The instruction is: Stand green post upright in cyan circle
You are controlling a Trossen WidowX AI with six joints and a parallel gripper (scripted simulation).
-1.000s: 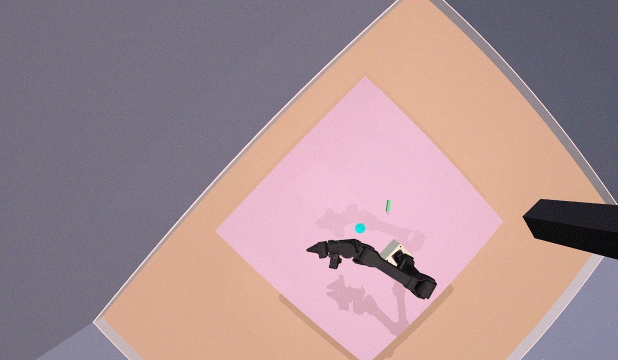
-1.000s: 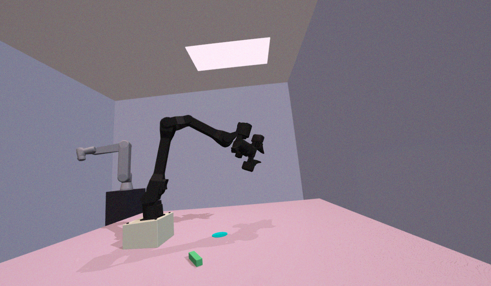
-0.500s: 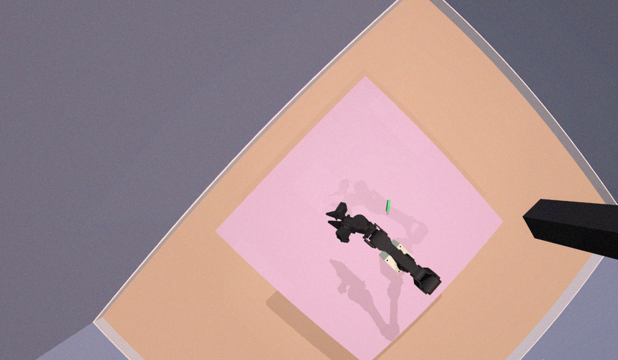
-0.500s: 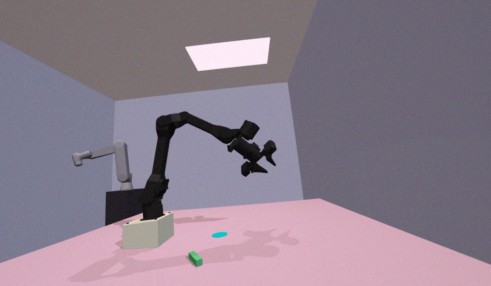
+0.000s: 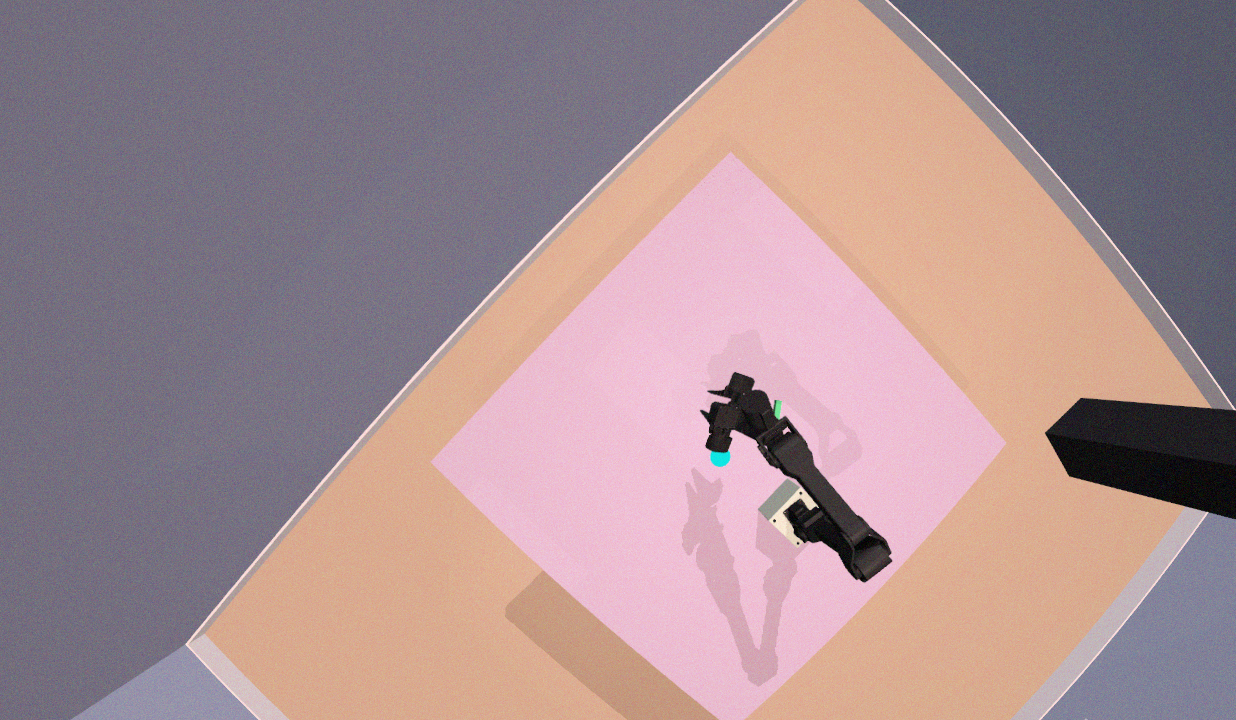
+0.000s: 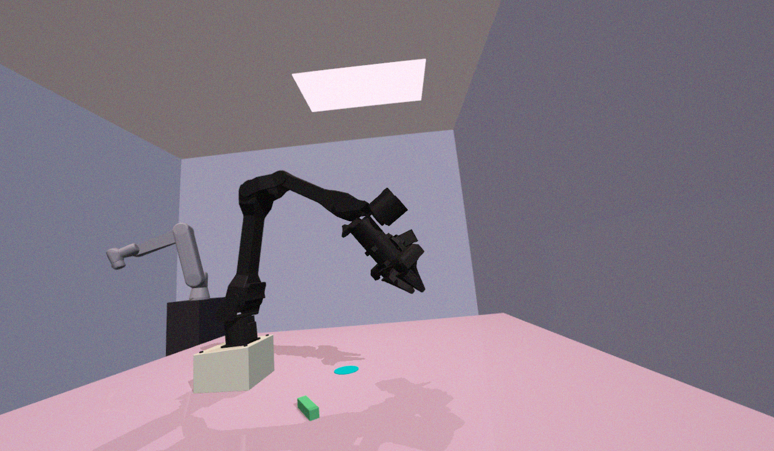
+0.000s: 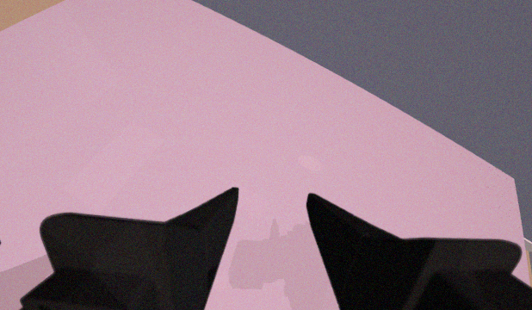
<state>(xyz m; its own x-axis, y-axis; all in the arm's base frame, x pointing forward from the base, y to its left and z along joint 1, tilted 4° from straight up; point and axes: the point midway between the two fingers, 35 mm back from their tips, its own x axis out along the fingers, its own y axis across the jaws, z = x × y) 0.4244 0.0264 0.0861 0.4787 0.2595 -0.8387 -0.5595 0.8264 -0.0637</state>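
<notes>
Now: gripper tip 190 mm past the green post, 170 mm to the left of it and 170 mm above it. From my gripper tip the other things lie so: cyan circle: 200 mm behind, 180 mm below, 40 mm to the left.
</notes>
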